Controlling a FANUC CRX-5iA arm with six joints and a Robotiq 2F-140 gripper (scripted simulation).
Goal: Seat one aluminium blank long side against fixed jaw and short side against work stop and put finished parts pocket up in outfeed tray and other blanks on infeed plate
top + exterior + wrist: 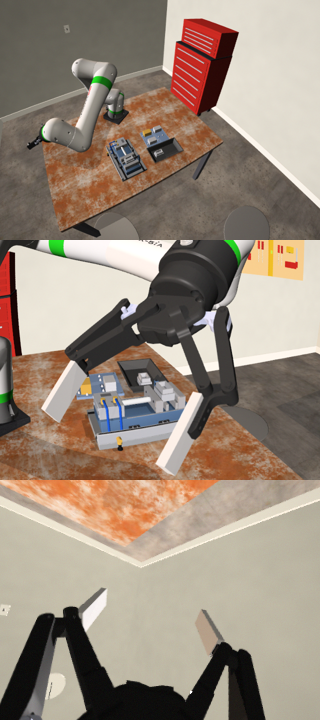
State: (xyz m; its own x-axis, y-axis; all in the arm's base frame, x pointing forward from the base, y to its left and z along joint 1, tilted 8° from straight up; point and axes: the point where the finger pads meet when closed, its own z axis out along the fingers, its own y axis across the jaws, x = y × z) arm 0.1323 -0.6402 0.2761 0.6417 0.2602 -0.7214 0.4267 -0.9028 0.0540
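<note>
My hand is 180 mm short of the brass blank, 710 mm to the right of it and 300 mm above it. From my hand the other things lie so: vise 260 mm ahead, 440 mm to the left, 280 mm below.
</note>
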